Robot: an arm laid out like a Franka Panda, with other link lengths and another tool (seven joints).
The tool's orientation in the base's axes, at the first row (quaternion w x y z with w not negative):
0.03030, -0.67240, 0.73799, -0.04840
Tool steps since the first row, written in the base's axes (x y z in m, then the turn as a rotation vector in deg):
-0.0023, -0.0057, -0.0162, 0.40, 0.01, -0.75
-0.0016, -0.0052, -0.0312, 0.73, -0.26, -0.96
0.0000, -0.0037, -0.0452, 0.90, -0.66, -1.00
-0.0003, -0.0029, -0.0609, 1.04, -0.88, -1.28
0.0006, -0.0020, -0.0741, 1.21, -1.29, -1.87
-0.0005, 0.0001, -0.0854, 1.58, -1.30, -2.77
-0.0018, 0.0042, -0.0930, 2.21, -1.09, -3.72
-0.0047, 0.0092, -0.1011, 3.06, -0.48, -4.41
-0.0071, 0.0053, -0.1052, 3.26, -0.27, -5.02
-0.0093, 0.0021, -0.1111, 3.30, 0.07, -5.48
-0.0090, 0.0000, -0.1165, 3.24, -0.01, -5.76
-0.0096, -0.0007, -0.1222, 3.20, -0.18, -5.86
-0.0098, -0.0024, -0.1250, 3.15, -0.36, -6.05
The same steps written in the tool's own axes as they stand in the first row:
0.0056, 0.0036, 0.0160, -0.06, -0.31, 0.79
0.0047, 0.0046, 0.0310, 0.17, -0.64, 1.04
0.0028, 0.0047, 0.0450, 0.55, -0.84, 1.11
0.0017, 0.0069, 0.0606, 0.75, -0.97, 1.41
0.0004, 0.0075, 0.0737, 1.13, -1.11, 2.03
-0.0018, 0.0101, 0.0848, 1.09, -1.37, 2.97
-0.0059, 0.0126, 0.0921, 0.80, -1.87, 3.97
-0.0108, 0.0168, 0.0996, 0.10, -2.58, 4.73
-0.0068, 0.0193, 0.1036, -0.14, -2.69, 5.35
-0.0035, 0.0219, 0.1093, -0.49, -2.64, 5.80
-0.0015, 0.0220, 0.1148, -0.41, -2.56, 6.08
-0.0009, 0.0231, 0.1204, -0.24, -2.53, 6.18
0.0008, 0.0235, 0.1232, -0.06, -2.47, 6.37

